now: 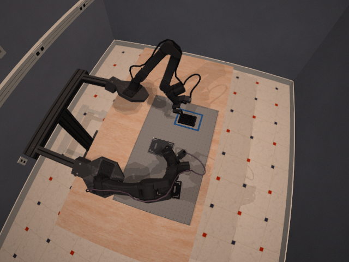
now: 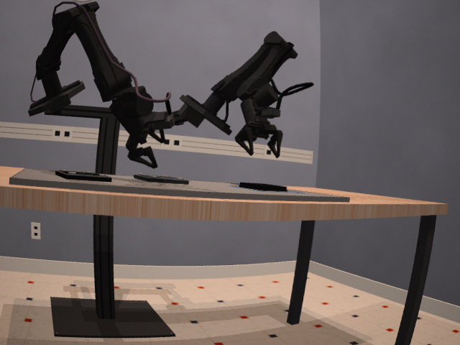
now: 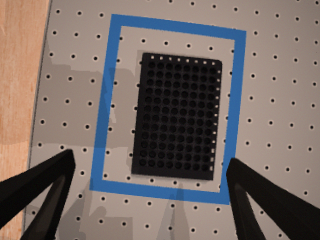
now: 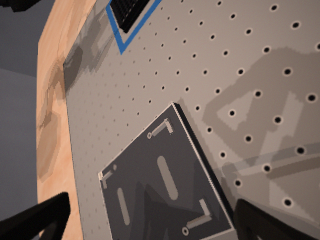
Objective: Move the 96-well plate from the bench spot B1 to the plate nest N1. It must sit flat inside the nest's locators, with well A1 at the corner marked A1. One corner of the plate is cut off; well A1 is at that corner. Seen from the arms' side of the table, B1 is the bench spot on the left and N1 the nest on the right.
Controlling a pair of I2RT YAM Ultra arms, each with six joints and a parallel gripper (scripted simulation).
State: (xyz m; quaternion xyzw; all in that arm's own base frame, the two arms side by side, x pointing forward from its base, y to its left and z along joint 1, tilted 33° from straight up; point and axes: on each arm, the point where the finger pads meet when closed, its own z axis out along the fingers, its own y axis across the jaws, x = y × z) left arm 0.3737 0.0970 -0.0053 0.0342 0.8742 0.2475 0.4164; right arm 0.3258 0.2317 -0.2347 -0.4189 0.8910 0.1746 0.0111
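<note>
My left gripper is now 4 cm short of the 96-well plate, 3 cm to the left of it and 10 cm above it. From my left hand the other things lie so: A1 label: 8 cm behind, 51 cm to the right, 9 cm below; then black plate nest: 1 cm behind, 56 cm to the right, 10 cm below.
</note>
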